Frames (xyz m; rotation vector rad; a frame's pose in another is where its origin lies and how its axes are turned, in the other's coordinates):
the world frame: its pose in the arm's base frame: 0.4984 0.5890 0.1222 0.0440 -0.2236 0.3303
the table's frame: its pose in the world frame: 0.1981 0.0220 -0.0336 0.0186 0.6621 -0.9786
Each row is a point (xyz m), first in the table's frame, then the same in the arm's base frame.
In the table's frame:
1: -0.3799 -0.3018 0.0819
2: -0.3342 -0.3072 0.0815
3: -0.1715 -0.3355 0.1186
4: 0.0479 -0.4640 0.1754
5: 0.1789 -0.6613 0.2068
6: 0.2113 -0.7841 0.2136
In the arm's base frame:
1: 0.2689 0.6274 0.3989
2: 0.2979 0.5976 0.3792
3: 0.4116 0.4771 0.3447
4: 0.5152 0.2402 0.3122
5: 0.5059 0.0017 0.3013
6: 0.4602 -0.1169 0.3044

